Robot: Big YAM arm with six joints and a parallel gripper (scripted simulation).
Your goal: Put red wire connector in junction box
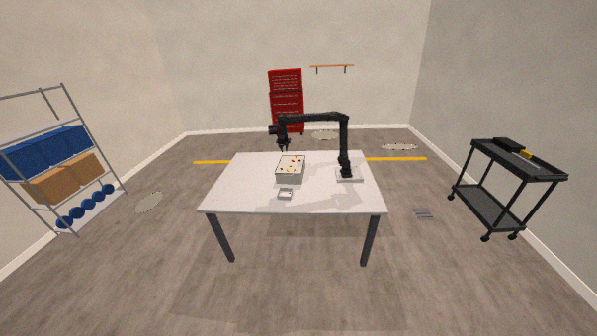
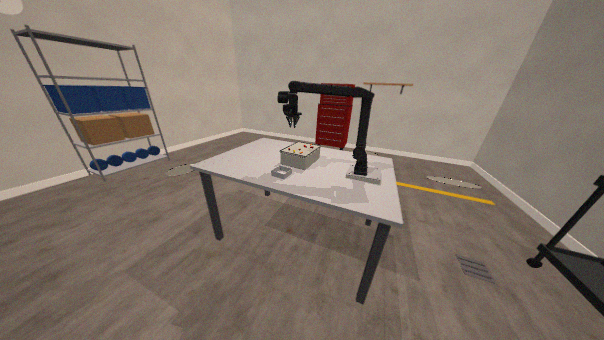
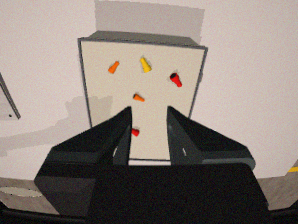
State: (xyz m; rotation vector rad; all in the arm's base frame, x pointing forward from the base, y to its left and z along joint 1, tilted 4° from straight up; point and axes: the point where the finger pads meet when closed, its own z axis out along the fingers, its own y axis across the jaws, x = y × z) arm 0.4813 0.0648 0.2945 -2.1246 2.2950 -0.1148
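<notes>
My gripper is now 5 cm short of the red wire connector, 6 cm to the left of it and 19 cm above it. From my hand the other things lie so: tool case: 3 cm behind, 13 cm to the right, 22 cm below; yellow connector: 1 cm behind, 3 cm to the right, 19 cm below.
</notes>
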